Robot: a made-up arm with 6 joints. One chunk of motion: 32 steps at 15 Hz.
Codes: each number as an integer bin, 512 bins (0 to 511) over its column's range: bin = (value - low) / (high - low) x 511, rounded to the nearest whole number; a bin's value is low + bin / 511 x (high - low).
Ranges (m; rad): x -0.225..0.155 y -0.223..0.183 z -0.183..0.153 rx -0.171..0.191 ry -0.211..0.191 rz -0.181..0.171
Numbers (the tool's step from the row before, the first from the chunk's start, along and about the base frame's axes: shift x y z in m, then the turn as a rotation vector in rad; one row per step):
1: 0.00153 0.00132 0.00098 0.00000 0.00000 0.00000
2: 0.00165 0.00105 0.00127 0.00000 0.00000 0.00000
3: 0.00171 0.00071 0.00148 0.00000 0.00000 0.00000
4: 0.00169 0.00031 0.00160 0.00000 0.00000 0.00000
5: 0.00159 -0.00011 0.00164 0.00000 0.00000 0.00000
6: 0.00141 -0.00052 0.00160 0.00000 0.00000 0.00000
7: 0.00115 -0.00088 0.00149 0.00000 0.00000 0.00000
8: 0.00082 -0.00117 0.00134 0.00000 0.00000 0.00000
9: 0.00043 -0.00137 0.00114 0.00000 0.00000 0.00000
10: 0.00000 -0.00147 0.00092 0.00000 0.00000 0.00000
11: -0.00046 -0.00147 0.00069 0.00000 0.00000 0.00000
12: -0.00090 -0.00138 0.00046 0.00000 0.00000 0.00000
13: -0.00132 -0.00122 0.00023 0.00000 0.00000 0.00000
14: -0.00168 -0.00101 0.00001 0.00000 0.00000 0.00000
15: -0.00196 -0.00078 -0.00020 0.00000 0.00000 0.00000
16: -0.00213 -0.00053 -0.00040 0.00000 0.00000 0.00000
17: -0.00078 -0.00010 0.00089 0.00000 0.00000 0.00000
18: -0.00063 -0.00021 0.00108 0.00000 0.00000 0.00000
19: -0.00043 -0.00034 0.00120 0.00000 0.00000 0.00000
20: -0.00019 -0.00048 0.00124 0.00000 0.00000 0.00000
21: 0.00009 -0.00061 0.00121 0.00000 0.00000 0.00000
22: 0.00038 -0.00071 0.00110 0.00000 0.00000 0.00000
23: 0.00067 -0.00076 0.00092 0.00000 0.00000 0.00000
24: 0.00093 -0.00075 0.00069 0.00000 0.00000 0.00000
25: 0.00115 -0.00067 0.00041 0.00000 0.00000 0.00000
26: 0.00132 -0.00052 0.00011 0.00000 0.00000 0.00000
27: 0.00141 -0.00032 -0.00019 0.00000 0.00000 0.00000
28: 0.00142 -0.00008 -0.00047 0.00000 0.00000 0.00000
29: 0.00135 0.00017 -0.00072 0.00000 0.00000 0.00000
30: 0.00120 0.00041 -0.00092 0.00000 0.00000 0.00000
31: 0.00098 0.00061 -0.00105 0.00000 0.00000 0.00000
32: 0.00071 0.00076 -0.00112 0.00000 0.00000 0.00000
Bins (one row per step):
1: 305 282 280 241 268 263
2: 305 282 280 241 268 263
3: 305 282 281 241 268 263
4: 305 281 281 241 268 263
5: 305 281 281 241 268 263
6: 304 280 281 241 268 263
7: 304 280 281 241 268 263
8: 304 279 280 241 268 263
9: 303 279 280 241 268 263
10: 303 279 280 241 268 263
11: 302 279 279 241 268 263
12: 301 279 279 241 268 263
13: 301 279 279 241 268 263
14: 300 279 278 241 268 263
15: 300 280 278 241 268 263
16: 300 280 278 241 268 263
17: 302 281 280 241 268 263
18: 302 280 280 241 268 263
19: 302 280 280 241 268 263
20: 302 280 280 241 268 263
21: 303 280 280 241 268 263
22: 303 280 280 241 268 263
23: 303 280 280 241 268 263
24: 304 280 279 241 268 263
25: 304 280 279 241 268 263
26: 304 280 278 241 268 263
27: 304 280 278 241 268 263
28: 304 281 278 241 268 263
29: 304 281 277 241 268 263
30: 304 281 277 241 268 263
31: 304 281 277 241 268 263
32: 304 282 277 241 268 263

